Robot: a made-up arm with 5 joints. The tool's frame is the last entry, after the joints. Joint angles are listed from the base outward. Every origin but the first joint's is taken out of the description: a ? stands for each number. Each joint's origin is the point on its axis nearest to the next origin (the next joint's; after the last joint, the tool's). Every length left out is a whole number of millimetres.
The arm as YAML. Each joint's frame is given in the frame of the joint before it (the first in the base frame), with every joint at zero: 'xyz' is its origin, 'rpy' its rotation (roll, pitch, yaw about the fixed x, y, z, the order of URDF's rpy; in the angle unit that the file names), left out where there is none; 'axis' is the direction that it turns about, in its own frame. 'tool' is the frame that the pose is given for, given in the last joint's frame.
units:
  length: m
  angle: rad
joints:
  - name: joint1
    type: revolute
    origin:
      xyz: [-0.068, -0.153, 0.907]
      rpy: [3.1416, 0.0, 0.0]
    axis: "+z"
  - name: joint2
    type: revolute
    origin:
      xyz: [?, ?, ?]
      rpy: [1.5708, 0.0, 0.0]
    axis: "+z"
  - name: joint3
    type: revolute
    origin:
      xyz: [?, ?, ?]
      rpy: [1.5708, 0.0, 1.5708]
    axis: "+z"
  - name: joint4
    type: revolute
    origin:
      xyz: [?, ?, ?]
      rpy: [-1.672, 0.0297, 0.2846]
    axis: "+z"
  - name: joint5
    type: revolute
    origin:
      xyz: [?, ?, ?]
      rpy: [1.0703, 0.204, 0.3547]
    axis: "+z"
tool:
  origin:
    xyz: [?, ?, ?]
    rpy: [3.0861, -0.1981, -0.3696]
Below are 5 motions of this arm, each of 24 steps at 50 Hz.
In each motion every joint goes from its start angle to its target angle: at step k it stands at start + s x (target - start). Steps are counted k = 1, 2, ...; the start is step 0. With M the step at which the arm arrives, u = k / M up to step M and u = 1 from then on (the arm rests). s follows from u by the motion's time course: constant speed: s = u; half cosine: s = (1 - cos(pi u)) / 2; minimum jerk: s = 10 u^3 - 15 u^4 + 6 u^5.
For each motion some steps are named. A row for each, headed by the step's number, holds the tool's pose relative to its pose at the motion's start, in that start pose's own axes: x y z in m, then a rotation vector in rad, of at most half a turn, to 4 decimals.
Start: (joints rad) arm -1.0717 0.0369 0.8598 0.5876 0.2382
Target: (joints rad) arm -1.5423 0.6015 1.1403 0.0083 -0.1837
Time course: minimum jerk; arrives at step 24
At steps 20, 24:
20: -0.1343 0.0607 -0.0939 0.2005 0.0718 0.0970
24: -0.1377 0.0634 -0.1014 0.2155 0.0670 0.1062

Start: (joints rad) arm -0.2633 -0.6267 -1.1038 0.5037 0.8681
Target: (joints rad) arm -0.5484 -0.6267 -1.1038 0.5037 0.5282
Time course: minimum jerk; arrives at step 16
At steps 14, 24:
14: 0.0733 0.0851 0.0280 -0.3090 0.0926 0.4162
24: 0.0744 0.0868 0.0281 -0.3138 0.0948 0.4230

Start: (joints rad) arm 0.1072 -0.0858 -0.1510 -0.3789 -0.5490
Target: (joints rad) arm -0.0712 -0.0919 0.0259 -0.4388 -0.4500
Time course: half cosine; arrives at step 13
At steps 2, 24:
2: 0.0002 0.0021 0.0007 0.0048 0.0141 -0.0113
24: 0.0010 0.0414 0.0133 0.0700 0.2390 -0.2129

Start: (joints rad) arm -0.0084 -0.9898 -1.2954 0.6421 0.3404
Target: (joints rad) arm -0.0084 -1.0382 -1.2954 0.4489 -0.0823
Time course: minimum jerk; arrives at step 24
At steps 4, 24:
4: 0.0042 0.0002 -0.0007 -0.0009 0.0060 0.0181
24: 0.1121 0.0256 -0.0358 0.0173 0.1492 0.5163

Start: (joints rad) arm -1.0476 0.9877 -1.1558 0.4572 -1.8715
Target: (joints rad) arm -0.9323 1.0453 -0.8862 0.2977 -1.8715
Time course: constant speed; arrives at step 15
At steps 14, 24:
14: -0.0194 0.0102 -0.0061 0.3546 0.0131 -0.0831
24: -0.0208 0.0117 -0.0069 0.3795 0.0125 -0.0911

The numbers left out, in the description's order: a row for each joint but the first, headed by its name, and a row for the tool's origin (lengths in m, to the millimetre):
joint2: -0.134 0.214 0.0
joint3: 0.017 0.103 0.0
joint4: -0.092 0.157 0.0
joint5: 0.006 0.252 0.0
tool: 0.062 0.133 0.0

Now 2 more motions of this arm.
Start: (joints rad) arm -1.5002 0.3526 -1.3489 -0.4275 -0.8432
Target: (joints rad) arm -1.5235 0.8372 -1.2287 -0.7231 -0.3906
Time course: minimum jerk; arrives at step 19
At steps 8, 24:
8: -0.0263 -0.0036 0.0370 0.0501 0.1687 -0.1707
24: -0.0698 0.0134 0.1189 0.0894 0.4606 -0.5298

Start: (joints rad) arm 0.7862 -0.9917 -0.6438 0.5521 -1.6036
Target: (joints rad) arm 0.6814 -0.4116 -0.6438 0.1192 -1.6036
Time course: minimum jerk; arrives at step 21
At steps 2, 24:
2: 0.0001 -0.0005 0.0004 0.0001 0.0021 0.0009
24: 0.0168 -0.0606 0.0563 0.0460 0.2891 0.0999

